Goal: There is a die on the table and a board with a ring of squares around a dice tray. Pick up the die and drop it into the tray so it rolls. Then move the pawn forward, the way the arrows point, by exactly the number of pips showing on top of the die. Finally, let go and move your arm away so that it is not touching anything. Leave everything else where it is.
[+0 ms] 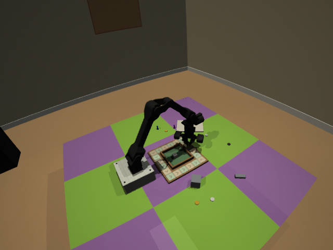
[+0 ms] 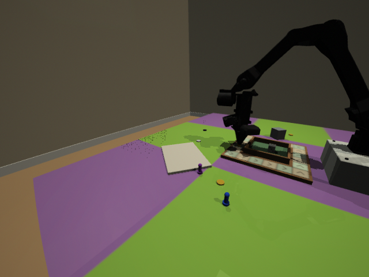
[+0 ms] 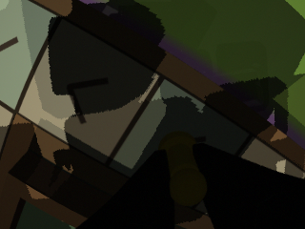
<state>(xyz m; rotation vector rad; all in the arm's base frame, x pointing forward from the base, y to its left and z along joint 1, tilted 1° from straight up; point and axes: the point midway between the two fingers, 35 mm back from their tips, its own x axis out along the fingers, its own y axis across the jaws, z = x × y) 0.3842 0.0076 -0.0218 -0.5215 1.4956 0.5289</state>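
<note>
Right now my gripper tip is 13 cm past the die, 2 cm to the left of it and 1 cm below it. From my gripper tip the other things lie so: purple pawn 25 cm to the left, 5 cm ahead, 1 cm below; then yellow pawn 1 cm above; then grey cube 24 cm to the right, 14 cm behind.
</note>
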